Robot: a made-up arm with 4 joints. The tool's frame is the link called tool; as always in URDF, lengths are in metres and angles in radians.
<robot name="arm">
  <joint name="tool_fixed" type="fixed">
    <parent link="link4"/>
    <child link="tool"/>
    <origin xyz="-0.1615 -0.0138 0.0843" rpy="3.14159 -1.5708 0"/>
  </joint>
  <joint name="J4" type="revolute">
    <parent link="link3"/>
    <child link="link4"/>
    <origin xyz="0.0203 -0.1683 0.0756" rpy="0 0 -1.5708"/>
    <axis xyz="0 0 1"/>
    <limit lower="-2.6" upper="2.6"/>
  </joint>
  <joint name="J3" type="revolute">
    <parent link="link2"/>
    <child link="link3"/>
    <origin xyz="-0.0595 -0.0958 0.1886" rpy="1.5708 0 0"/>
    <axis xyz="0 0 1"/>
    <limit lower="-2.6" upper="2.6"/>
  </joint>
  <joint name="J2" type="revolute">
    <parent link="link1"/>
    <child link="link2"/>
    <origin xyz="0.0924 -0.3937 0.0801" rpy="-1.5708 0 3.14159"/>
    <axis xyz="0 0 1"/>
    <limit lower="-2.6" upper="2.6"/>
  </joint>
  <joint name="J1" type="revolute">
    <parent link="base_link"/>
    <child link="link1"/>
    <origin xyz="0 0 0.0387" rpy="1.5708 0 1.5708"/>
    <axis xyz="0 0 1"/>
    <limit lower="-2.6" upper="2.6"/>
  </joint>
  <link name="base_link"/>
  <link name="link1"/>
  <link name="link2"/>
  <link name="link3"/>
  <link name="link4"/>
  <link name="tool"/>
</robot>
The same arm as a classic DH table. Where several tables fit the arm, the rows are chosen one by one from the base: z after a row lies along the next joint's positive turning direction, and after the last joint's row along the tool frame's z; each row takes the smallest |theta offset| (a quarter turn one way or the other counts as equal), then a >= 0, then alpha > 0; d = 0 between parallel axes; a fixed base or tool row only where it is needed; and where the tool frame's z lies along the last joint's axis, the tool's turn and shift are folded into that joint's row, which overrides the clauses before.
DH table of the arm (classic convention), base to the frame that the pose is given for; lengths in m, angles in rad. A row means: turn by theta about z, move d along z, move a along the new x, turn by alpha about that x. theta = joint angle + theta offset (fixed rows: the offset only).
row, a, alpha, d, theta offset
base (fixed), 0.0000, 1.5708, 0.0387, 1.5708
J1, 0.0924, 1.5708, 0.0801, 0.0000
J2, 0.0595, -1.5708, 0.5823, 0.0000
J3, -0.1695, 0.0000, 0.0000, -1.4508
J4, 0.0138, -1.5708, 0.2557, 1.4508
tool (fixed), 0.0000, 0.0000, -0.1615, -1.5708
Joint limits (rad, base to tool): -2.6000..2.6000 -2.6000..2.6000 -2.6000..2.6000 -2.6000..2.6000

